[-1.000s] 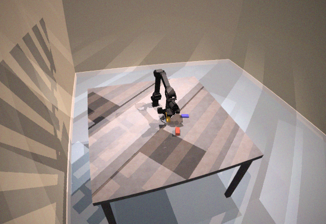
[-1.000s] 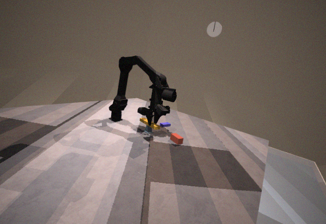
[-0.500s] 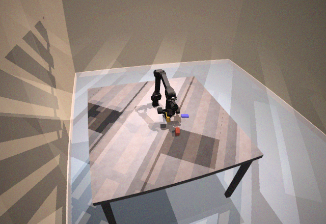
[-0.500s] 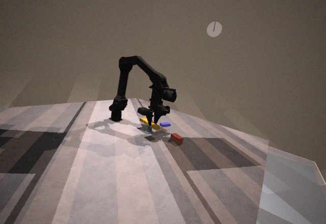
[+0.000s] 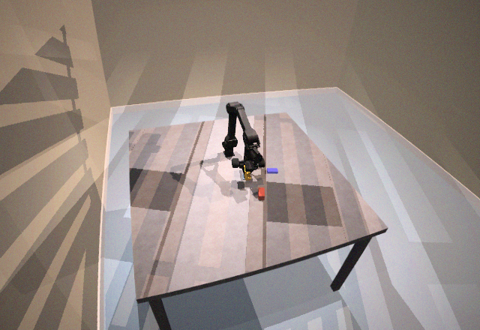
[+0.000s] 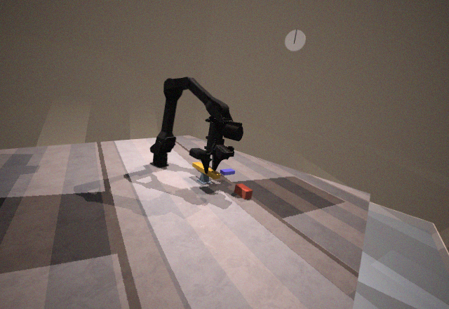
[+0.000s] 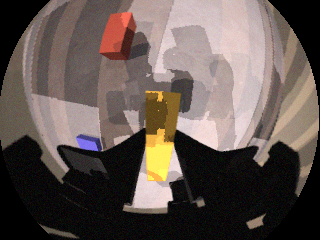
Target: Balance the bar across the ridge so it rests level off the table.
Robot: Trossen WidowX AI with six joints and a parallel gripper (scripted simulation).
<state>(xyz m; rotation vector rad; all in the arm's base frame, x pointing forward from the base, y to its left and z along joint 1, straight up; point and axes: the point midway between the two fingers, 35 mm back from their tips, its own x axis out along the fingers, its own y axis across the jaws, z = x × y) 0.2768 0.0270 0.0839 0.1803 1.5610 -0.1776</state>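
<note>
The yellow bar is 30 mm behind my gripper tip and 10 mm to the left of it. The rest, counted from my gripper tip: blue flat block 30 mm behind, 180 mm to the left, 40 mm below; red block 140 mm ahead, 40 mm to the left, 30 mm below.
</note>
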